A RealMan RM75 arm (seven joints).
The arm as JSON. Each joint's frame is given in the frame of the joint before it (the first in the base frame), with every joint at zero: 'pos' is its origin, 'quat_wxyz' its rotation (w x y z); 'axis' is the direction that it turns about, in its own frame. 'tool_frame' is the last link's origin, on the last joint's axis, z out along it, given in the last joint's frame.
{
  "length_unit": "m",
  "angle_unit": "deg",
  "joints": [
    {
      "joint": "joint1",
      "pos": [
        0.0,
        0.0,
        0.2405
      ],
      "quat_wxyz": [
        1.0,
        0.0,
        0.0,
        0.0
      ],
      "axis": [
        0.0,
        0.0,
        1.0
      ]
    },
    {
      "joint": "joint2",
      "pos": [
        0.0,
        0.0,
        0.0
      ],
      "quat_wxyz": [
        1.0,
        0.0,
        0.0,
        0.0
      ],
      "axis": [
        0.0,
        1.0,
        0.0
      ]
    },
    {
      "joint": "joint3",
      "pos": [
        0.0,
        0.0,
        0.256
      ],
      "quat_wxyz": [
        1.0,
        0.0,
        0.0,
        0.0
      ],
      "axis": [
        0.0,
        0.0,
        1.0
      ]
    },
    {
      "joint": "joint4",
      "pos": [
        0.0,
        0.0,
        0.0
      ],
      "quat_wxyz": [
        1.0,
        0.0,
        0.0,
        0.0
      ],
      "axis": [
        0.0,
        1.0,
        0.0
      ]
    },
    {
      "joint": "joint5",
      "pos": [
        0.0,
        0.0,
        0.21
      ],
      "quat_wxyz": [
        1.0,
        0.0,
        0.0,
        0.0
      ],
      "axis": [
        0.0,
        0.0,
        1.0
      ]
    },
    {
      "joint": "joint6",
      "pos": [
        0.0,
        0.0,
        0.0
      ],
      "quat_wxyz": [
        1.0,
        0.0,
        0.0,
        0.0
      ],
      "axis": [
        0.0,
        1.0,
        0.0
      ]
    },
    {
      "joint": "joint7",
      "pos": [
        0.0,
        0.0,
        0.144
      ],
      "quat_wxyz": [
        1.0,
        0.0,
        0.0,
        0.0
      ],
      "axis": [
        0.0,
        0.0,
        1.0
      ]
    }
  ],
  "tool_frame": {
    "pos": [
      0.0,
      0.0,
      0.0
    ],
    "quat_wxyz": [
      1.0,
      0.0,
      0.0,
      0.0
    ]
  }
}
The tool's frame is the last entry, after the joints.
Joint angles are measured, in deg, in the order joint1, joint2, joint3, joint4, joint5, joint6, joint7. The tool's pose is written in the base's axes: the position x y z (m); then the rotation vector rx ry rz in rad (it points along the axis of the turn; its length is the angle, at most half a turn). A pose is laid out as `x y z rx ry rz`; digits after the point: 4 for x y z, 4 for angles.
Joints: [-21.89, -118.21, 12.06, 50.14, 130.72, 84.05, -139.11]
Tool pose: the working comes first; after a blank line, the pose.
Where each joint sits with the arm in this pose, in the base's axes (m; each line is computed from the numbers above, not from the rounded line before):
joint1: 0.0000 0.0000 0.2405
joint2: 0.0000 0.0000 0.2405
joint3: -0.2093 0.0841 0.1195
joint4: -0.2093 0.0841 0.1195
joint5: -0.3760 0.1874 0.1948
joint6: -0.3760 0.1874 0.1948
joint7: -0.3759 0.2908 0.0946
the tool: -0.3759 0.2908 0.0946

-0.3759 0.2908 0.0946 -1.5809 -1.9533 -0.8282
